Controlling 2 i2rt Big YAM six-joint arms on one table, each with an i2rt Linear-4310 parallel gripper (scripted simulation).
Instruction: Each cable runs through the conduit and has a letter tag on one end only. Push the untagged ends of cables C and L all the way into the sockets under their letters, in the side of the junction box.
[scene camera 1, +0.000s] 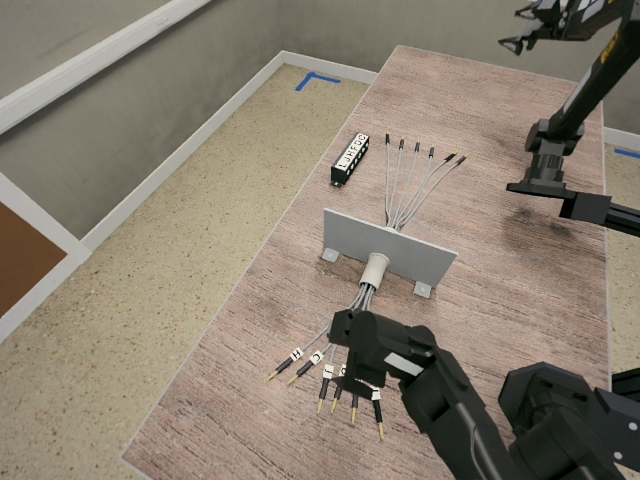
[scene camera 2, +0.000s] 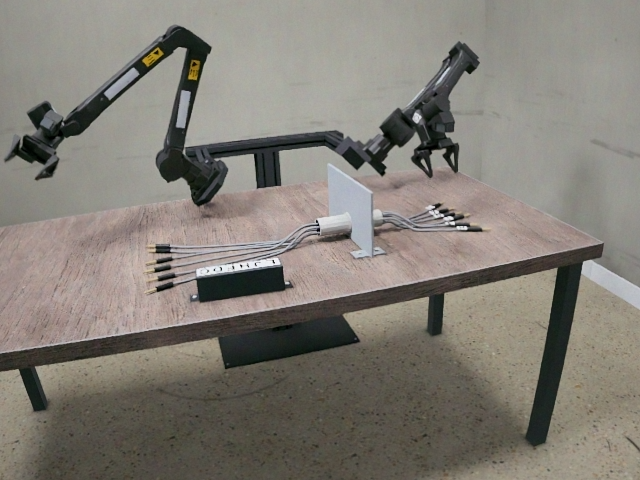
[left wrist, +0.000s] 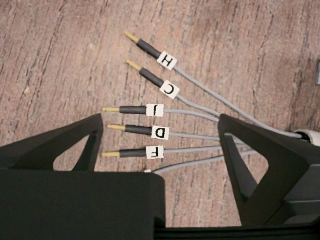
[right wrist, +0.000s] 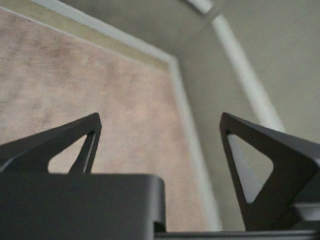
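Scene:
My left gripper is out of frame in the right wrist view, and my right gripper is out of frame in the left wrist view. You can see my left gripper in scene camera 1, in scene camera 2 and in the left wrist view (160, 120). My right gripper is there in scene camera 1, in scene camera 2 (21, 170) and in the right wrist view. On my left gripper, (scene camera 1: 345, 382) and (scene camera 2: 456, 143) are the same spot. And on my right gripper, (right wrist: 41, 198) and (scene camera 1: 525, 31) are the same spot.

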